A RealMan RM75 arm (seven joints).
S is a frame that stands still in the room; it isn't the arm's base.
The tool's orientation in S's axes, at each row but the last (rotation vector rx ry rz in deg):
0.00, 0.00, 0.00
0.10, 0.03, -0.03
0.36, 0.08, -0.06
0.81, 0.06, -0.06
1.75, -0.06, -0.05
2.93, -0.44, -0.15
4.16, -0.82, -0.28
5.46, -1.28, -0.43
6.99, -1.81, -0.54
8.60, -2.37, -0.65
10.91, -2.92, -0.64
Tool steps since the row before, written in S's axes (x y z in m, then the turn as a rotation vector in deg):
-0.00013, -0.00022, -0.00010, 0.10, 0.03, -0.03
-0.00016, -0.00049, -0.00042, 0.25, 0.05, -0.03
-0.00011, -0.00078, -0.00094, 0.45, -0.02, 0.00
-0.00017, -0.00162, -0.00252, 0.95, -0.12, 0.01
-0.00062, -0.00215, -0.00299, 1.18, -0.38, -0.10
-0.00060, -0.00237, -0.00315, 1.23, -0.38, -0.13
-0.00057, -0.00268, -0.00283, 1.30, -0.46, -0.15
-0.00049, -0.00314, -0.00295, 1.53, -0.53, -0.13
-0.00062, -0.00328, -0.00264, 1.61, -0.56, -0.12
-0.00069, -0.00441, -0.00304, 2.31, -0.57, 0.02
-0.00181, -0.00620, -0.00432, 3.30, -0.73, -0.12
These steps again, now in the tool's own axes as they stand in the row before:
-0.00013, -0.00022, -0.00010, 0.10, 0.03, -0.03
-0.00016, -0.00049, -0.00042, 0.25, 0.05, -0.03
-0.00011, -0.00079, -0.00094, 0.45, -0.02, 0.00
-0.00017, -0.00166, -0.00250, 0.95, -0.12, 0.01
-0.00062, -0.00224, -0.00292, 1.18, -0.38, -0.09
-0.00062, -0.00253, -0.00302, 1.23, -0.38, -0.12
-0.00060, -0.00288, -0.00262, 1.30, -0.46, -0.14
-0.00053, -0.00341, -0.00263, 1.53, -0.53, -0.11
-0.00066, -0.00358, -0.00220, 1.61, -0.56, -0.10
-0.00075, -0.00482, -0.00232, 2.32, -0.54, 0.01
-0.00192, -0.00692, -0.00297, 3.30, -0.72, -0.15

